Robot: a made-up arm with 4 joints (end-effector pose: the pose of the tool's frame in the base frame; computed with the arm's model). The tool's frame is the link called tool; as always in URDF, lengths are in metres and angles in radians.
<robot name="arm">
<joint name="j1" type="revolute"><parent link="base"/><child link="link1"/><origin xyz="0.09 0.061 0.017" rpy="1.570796 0 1.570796"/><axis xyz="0 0 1"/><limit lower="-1.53" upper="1.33" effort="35" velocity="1.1"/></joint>
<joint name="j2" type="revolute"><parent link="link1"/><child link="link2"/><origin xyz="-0.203 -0.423 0.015" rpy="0.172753 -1.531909 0"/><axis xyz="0 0 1"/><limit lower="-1.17" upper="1.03" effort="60" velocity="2.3"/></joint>
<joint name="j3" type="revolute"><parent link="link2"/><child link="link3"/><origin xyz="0.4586 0.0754 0.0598" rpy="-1.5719 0.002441 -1.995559"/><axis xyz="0 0 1"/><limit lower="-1.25" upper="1.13" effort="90" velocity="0.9"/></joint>
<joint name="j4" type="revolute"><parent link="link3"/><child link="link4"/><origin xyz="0.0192 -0.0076 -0.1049" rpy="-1.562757 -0.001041 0.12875"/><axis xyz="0 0 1"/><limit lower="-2.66" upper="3.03" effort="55" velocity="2.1"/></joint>
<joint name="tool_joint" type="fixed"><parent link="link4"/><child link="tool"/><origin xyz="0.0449 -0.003 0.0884" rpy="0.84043 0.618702 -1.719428"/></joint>
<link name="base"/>
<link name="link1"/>
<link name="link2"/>
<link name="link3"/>
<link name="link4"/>
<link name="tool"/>
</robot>
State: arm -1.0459 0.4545 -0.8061 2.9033
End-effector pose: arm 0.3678 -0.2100 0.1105 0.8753 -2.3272 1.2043
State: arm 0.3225 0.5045 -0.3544 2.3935
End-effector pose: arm 0.3347 -0.1010 -0.1972 -0.9453 2.0554 0.7196
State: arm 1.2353 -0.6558 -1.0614 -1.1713
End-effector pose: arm 0.4129 0.5926 -0.3747 0.4237 -0.4100 -0.1304
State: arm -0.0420 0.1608 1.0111 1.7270
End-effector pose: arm 0.4209 -0.1943 -0.1514 0.0276 1.4671 1.1015
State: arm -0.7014 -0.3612 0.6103 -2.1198
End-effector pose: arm 0.5543 -0.3615 -0.1846 -0.3666 -1.2437 -1.4074
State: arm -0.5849 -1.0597 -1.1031 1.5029
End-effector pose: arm 0.3036 -0.4567 -0.4167 1.8312 -1.7996 -0.2613
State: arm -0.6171 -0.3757 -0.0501 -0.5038
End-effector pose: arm 0.4665 -0.3498 -0.2962 -1.1264 0.2706 -0.6432
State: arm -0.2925 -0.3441 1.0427 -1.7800
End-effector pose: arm 0.5675 -0.2613 -0.3231 0.0503 -0.3655 -1.8804
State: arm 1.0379 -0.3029 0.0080 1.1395
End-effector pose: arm 0.4379 0.3280 -0.3362 -0.0574 1.2883 1.1555
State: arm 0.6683 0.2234 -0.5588 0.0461
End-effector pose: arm 0.4174 0.0832 -0.3724 -0.3300 0.3312 -0.3896
